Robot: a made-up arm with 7 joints. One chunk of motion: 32 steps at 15 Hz.
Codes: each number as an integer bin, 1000 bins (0 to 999) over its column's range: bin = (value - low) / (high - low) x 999, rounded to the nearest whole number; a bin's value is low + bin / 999 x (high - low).
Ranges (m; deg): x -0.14..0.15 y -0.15..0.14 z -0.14..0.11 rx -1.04..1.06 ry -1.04..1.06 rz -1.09..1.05
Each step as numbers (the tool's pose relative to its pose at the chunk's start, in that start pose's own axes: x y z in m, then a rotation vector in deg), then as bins.
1 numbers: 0.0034 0.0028 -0.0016 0.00 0.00 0.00
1 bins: 494 526 553 495 495 509
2 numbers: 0.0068 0.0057 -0.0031 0.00 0.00 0.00
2 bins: 506 536 547 495 495 509
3 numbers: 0.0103 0.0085 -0.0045 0.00 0.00 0.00
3 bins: 518 546 541 495 495 509
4 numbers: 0.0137 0.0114 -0.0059 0.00 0.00 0.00
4 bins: 529 556 536 495 495 509
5 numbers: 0.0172 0.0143 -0.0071 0.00 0.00 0.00
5 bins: 542 566 531 495 495 509
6 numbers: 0.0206 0.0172 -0.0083 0.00 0.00 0.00
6 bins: 553 576 526 495 495 509
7 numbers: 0.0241 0.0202 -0.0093 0.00 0.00 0.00
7 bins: 565 586 522 495 495 509
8 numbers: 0.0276 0.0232 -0.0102 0.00 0.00 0.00
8 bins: 577 597 519 495 495 509
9 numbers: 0.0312 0.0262 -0.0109 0.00 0.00 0.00
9 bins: 590 607 516 495 495 509
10 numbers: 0.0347 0.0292 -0.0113 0.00 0.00 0.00
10 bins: 602 617 514 495 495 509
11 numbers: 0.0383 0.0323 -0.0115 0.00 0.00 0.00
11 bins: 614 628 513 495 495 509
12 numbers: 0.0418 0.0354 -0.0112 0.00 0.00 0.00
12 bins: 626 639 515 495 495 509
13 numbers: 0.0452 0.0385 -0.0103 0.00 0.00 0.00
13 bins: 638 649 518 495 495 509
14 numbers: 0.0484 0.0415 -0.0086 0.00 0.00 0.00
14 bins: 649 660 525 495 495 509
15 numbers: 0.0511 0.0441 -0.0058 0.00 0.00 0.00
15 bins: 658 669 536 495 495 509
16 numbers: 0.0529 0.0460 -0.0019 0.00 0.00 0.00
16 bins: 665 675 552 495 495 509
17 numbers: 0.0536 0.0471 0.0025 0.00 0.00 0.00
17 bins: 667 679 569 495 495 509
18 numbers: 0.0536 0.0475 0.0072 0.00 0.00 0.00
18 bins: 667 680 588 495 495 509
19 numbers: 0.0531 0.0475 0.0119 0.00 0.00 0.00
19 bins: 665 680 607 495 495 509
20 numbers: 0.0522 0.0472 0.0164 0.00 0.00 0.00
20 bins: 662 679 625 495 495 509
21 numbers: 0.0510 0.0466 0.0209 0.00 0.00 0.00
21 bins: 658 677 643 495 495 509
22 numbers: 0.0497 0.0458 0.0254 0.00 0.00 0.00
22 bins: 653 674 661 495 495 509
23 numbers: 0.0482 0.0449 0.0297 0.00 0.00 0.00
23 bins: 648 671 678 495 495 509
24 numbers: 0.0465 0.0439 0.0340 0.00 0.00 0.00
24 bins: 642 668 695 495 495 509
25 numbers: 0.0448 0.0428 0.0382 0.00 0.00 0.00
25 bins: 637 664 712 495 495 509
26 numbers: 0.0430 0.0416 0.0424 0.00 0.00 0.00
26 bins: 630 660 729 495 495 509
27 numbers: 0.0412 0.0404 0.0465 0.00 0.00 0.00
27 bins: 624 656 745 495 495 509
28 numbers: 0.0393 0.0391 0.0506 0.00 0.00 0.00
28 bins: 618 651 762 495 495 509
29 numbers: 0.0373 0.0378 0.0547 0.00 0.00 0.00
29 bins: 611 647 778 495 495 509
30 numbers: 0.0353 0.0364 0.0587 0.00 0.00 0.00
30 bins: 604 642 794 495 495 509
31 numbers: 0.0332 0.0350 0.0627 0.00 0.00 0.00
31 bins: 597 637 810 495 495 509
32 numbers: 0.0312 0.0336 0.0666 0.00 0.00 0.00
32 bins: 590 632 826 495 495 509
